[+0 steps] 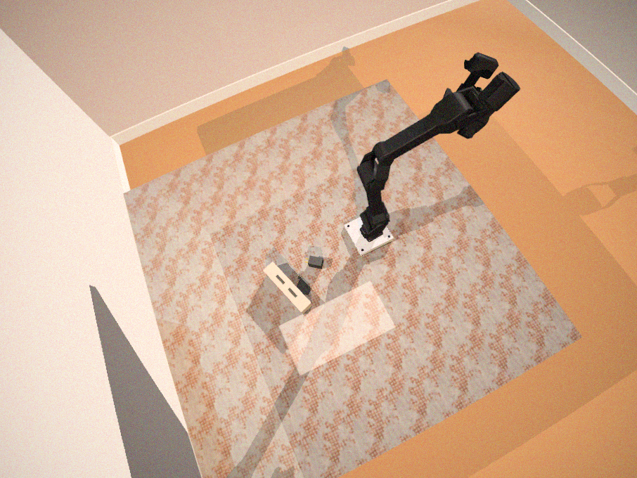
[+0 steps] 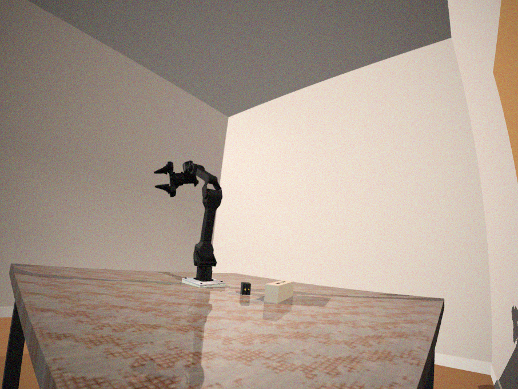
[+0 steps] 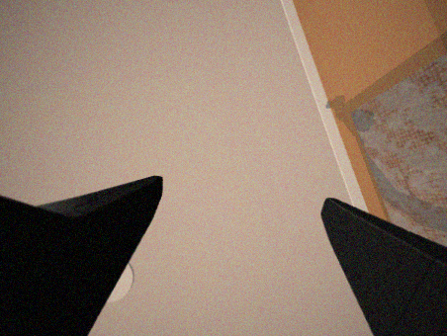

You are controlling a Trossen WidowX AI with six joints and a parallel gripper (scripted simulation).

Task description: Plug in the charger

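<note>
Right now my gripper tip is 56 cm short of the dark grey two-prong charger, 11 cm to the right of it and 45 cm above it.
</note>
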